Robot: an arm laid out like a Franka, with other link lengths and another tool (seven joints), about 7 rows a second.
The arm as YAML. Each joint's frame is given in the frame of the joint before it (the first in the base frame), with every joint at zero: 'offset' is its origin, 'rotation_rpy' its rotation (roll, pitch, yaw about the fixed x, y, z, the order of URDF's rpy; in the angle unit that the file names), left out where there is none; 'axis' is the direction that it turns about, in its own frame. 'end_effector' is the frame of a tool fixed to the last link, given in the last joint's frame.
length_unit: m
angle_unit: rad
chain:
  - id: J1
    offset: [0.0, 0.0, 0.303]
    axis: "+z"
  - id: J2
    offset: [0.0, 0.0, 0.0]
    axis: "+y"
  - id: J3
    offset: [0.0, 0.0, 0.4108]
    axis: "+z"
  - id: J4
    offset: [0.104, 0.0, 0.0]
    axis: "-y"
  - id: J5
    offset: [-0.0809, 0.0, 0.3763]
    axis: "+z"
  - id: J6
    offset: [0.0, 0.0, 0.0]
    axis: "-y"
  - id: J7
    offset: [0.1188, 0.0, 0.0]
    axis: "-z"
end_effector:
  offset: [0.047, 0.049, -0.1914]
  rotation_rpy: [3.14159, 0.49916, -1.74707]
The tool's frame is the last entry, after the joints.
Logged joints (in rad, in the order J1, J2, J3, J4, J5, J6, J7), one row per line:
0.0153, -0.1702, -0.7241, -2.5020, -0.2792, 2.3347, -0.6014
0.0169, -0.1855, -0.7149, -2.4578, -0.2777, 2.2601, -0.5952
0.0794, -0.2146, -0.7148, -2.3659, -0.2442, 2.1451, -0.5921
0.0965, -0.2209, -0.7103, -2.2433, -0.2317, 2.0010, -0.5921
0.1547, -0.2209, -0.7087, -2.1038, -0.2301, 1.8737, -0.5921
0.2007, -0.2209, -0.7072, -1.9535, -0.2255, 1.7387, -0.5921
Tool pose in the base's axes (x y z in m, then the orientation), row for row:
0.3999, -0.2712, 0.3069, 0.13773, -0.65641, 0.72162, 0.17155
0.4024, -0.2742, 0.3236, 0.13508, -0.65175, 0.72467, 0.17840
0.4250, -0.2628, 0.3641, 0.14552, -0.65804, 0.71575, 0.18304
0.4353, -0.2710, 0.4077, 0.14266, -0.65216, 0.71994, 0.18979
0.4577, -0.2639, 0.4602, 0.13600, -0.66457, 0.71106, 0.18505
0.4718, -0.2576, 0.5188, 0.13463, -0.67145, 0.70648, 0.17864
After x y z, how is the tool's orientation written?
As a quaternion, w x y z.
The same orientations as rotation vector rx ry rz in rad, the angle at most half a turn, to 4 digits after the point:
-1.8989, 2.0875, 0.4963
-1.8882, 2.0995, 0.5169
-1.8953, 2.0615, 0.5272
-1.8814, 2.0769, 0.5475
-1.9244, 2.0590, 0.5358
-1.9458, 2.0473, 0.5177

